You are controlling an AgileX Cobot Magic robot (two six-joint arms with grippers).
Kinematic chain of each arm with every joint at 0, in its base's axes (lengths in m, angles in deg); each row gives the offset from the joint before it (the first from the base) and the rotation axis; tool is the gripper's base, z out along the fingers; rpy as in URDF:
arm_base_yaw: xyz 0 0 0.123 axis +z
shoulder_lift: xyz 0 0 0 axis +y
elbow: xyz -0.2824 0 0.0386 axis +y
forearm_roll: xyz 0.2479 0 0.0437 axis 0.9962 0 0.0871
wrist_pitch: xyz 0 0 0 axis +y
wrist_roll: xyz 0.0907 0 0.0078 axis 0.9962 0 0.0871
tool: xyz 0 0 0 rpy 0 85 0
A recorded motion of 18 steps. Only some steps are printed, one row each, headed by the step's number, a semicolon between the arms.
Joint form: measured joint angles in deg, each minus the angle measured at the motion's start. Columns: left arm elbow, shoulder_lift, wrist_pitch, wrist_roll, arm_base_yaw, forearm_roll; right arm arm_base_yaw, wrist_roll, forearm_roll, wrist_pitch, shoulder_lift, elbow.
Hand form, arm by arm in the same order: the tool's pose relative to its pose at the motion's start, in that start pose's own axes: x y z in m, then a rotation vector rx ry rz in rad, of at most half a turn. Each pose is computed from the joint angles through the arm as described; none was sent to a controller.
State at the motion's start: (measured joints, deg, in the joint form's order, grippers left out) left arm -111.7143 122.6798 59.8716 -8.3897 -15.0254 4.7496; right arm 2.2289 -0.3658 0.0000 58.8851 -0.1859 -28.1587
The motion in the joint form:
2: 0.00 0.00 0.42 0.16 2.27 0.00; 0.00 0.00 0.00 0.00 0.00 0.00
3: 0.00 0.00 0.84 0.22 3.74 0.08; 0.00 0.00 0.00 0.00 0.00 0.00
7: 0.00 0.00 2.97 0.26 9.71 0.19; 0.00 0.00 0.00 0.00 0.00 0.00
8: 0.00 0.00 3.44 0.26 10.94 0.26; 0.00 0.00 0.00 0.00 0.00 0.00
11: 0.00 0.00 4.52 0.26 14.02 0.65; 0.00 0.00 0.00 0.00 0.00 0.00
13: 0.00 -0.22 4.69 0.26 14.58 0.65; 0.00 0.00 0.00 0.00 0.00 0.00
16: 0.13 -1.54 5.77 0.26 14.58 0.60; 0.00 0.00 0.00 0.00 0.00 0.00
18: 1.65 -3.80 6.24 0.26 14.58 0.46; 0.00 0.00 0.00 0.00 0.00 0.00
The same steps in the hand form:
2: -0.0007 0.0188 0.0011 -0.0174 0.0082 -0.0333; 0.0000 0.0000 0.0000 0.0000 0.0000 0.0000
3: -0.0006 0.0310 0.0016 -0.0300 0.0159 -0.0550; 0.0000 0.0000 0.0000 0.0000 0.0000 0.0000
7: 0.0035 0.0804 0.0023 -0.0767 0.0555 -0.1497; 0.0000 0.0000 0.0000 0.0000 0.0000 0.0000
8: 0.0050 0.0905 0.0021 -0.0867 0.0642 -0.1692; 0.0000 0.0000 0.0000 0.0000 0.0000 0.0000
11: 0.0094 0.1160 0.0013 -0.1142 0.0845 -0.2165; 0.0000 0.0000 0.0000 0.0000 0.0000 0.0000
13: 0.0100 0.1204 -0.0007 -0.1180 0.0839 -0.2258; 0.0000 0.0000 0.0000 0.0000 0.0000 0.0000
16: 0.0105 0.1200 -0.0113 -0.1181 0.0820 -0.2278; 0.0000 0.0000 0.0000 0.0000 0.0000 0.0000
18: 0.0139 0.1190 -0.0242 -0.1163 0.0772 -0.2297; 0.0000 0.0000 0.0000 0.0000 0.0000 0.0000

